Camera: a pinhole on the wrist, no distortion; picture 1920 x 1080 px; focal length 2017.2 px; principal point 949.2 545.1 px. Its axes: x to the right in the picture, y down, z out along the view. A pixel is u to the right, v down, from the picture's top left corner.
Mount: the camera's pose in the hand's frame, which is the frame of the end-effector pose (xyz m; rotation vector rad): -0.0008 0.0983 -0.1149 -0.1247 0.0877 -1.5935
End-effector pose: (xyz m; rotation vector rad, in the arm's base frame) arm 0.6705 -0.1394 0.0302 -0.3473 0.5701 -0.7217
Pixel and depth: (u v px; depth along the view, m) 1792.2 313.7 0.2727
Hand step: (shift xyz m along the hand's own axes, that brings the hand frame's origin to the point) 0.0022 -0.0088 0.1623
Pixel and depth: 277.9 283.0 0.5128
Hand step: 0.0063 0.2818 0.3978
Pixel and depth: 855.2 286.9 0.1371
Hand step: 0.0004 0.1081 0.0231
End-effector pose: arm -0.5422 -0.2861 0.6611 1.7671 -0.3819 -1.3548
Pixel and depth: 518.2 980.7 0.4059
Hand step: 0.1427 0.1914 0.2733
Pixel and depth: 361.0 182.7 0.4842
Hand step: -0.0184 0.2522 0.3729
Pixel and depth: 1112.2 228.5 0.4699
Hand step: -0.0115 0.0725 0.3614
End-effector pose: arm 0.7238 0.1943 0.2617 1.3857 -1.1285 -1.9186
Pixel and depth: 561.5 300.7 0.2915
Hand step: 0.0048 0.1616 0.1772
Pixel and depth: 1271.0 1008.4 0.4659
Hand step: 0.1662 0.0313 0.3342
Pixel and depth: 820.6 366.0 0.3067
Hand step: 0.0140 0.1252 0.1921
